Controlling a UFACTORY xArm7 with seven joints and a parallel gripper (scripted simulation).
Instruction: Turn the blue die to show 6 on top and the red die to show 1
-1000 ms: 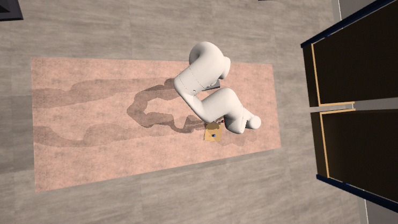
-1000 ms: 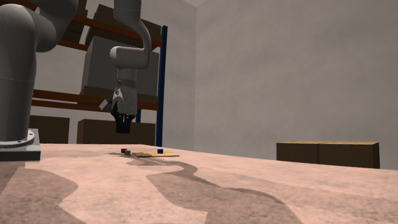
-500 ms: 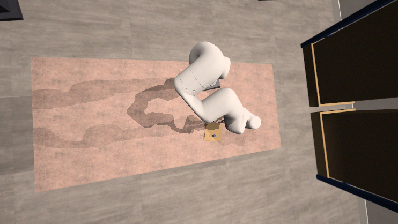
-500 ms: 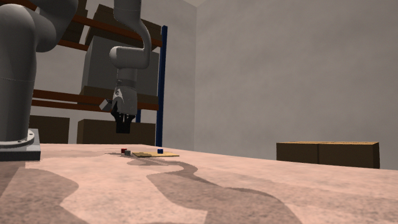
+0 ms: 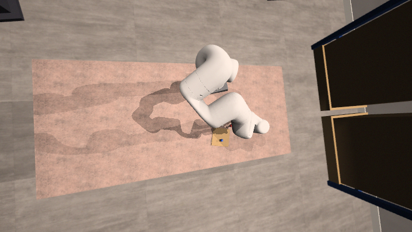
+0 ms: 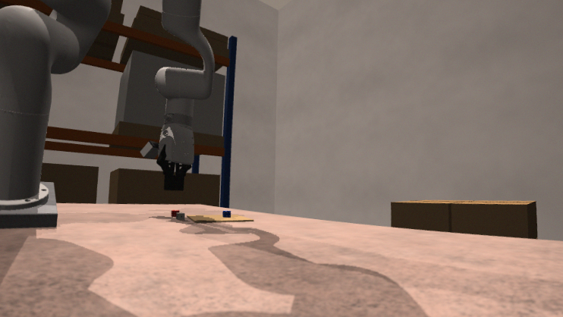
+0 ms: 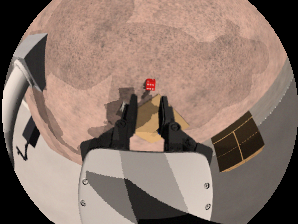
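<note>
Now: the red die 80 mm below my hand and 10 mm to the right of it. Also, from my hand: tan mat 110 mm to the right, 90 mm below, 60 mm ahead; blue die 120 mm to the right, 90 mm ahead, 80 mm below; white die 80 mm to the right, 80 mm below, 20 mm behind.
</note>
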